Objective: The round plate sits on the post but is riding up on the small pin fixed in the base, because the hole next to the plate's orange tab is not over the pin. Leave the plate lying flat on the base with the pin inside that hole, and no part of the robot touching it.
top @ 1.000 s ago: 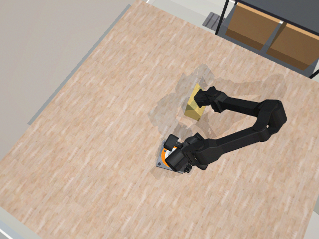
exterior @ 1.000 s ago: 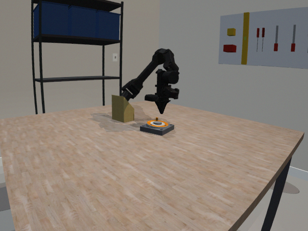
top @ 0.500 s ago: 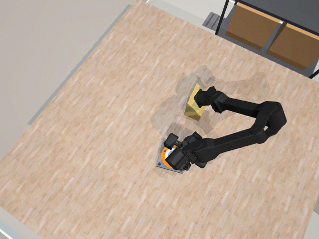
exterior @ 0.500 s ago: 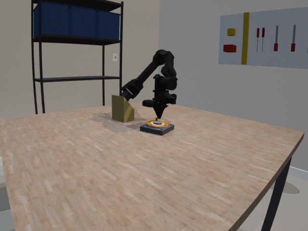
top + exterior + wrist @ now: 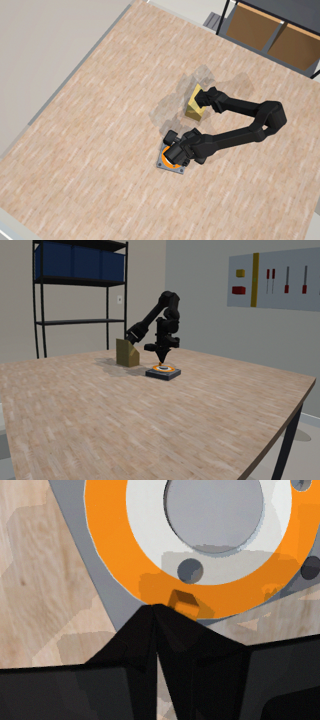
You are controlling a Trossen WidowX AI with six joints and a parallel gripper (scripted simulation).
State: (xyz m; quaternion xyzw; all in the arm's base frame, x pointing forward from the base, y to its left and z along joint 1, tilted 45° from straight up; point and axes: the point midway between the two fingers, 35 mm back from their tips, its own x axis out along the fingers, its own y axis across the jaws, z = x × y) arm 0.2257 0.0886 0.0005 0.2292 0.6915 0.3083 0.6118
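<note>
The square grey base lies 40 mm ahead of my gripper tip, 30 mm to the right of it and 20 mm below it.
</note>
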